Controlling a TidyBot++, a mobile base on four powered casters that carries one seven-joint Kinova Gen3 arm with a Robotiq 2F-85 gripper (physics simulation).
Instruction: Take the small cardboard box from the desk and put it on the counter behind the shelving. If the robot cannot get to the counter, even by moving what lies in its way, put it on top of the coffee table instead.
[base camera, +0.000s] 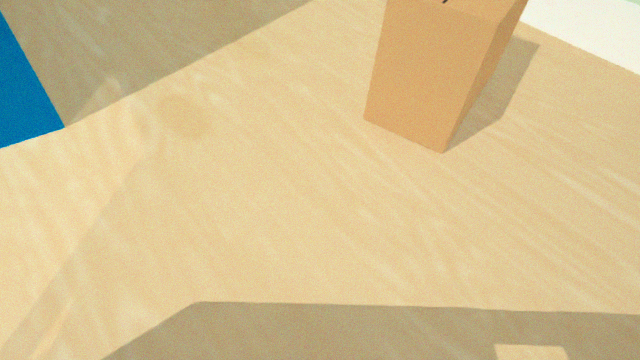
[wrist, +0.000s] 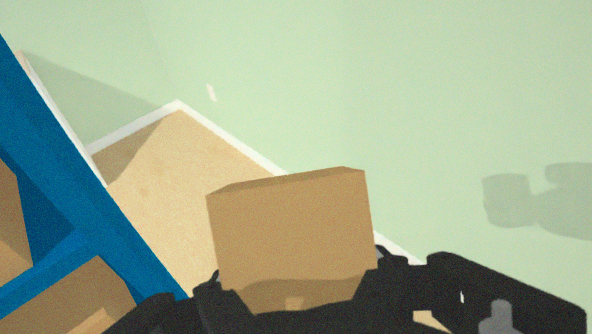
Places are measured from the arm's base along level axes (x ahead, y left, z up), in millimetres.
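Where they show: gripper, fingertip midpoint: (wrist: 300, 264).
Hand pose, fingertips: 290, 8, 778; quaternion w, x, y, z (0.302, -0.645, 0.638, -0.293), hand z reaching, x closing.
Observation:
Each offset is from my fingertips to the top centre of the thing, as dx, dy, dz. "spot": to the spot under its first point. Level surfaces: height alone.
My gripper (wrist: 300, 264) is shut on the small cardboard box @(-16, +0, +70) (wrist: 292, 230), which stands up between the fingers in the lower middle of the wrist view. The blue shelving (wrist: 95, 215) (base camera: 25, 90) is left of the held box in the wrist view and at the left edge of the base view. A thin pale upright edge (wrist: 65, 122) shows just past the shelving's post; I cannot tell whether it belongs to the counter. The gripper does not show in the base view. The desk and the coffee table do not show in either view.
Another, tall cardboard box @(spot: +221, -148, -1076) (base camera: 425, 75) stands on the wood floor @(dz -1175) (base camera: 300, 210) (wrist: 165, 200), upper right in the base view, near a white baseboard (base camera: 590, 42) (wrist: 230, 137). The green wall (wrist: 400, 75) rises behind. Cardboard boxes (wrist: 75, 295) sit in the shelving.

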